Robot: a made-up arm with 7 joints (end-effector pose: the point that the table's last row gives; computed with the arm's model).
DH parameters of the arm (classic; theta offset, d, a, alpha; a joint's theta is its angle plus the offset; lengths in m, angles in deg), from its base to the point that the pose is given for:
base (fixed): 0 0 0 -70
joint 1: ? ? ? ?
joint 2: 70 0 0 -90
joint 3: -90 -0.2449 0.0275 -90
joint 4: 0 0 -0.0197 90
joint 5: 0 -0.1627 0 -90
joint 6: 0 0 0 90
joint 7: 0 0 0 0
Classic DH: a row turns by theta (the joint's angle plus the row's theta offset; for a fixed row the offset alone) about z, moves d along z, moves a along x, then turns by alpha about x.
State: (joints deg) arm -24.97 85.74 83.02 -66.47 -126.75 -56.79 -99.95
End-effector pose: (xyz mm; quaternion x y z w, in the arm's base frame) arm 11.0 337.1 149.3 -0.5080 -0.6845 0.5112 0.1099
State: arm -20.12 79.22 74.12 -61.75 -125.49 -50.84 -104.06
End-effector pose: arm 55.3 356.3 105.7 -0.4475 -0.6570 0.5852 0.1603
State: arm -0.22 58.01 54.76 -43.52 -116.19 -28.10 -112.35
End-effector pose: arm 73.2 373.4 -112.4 -0.2673 -0.5263 0.7867 0.1807
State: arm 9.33 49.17 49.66 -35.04 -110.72 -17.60 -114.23
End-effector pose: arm 18.1 349.3 -200.8 -0.1633 -0.4758 0.8548 0.1274
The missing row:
joint 1: 90 0 0 90
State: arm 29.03 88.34 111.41 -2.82 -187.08 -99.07 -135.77
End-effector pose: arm -71.6 401.8 21.7 0.0760 0.0935 0.9486 0.2928
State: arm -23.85 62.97 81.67 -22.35 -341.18 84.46 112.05
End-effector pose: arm 109.2 382.2 -96.7 0.2846 -0.0560 -0.9522 0.0960
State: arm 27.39 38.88 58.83 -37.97 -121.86 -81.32 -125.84
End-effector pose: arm -101.9 312.8 -229.7 -0.1254 0.0737 0.9463 0.2887
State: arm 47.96 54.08 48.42 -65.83 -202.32 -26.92 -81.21
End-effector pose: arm -75.8 345.9 -106.5 0.4767 -0.4845 0.5295 0.5075
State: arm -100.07 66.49 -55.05 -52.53 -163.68 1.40 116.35
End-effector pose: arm 313.9 120.5 192.7 0.7794 -0.4212 -0.4540 0.0949
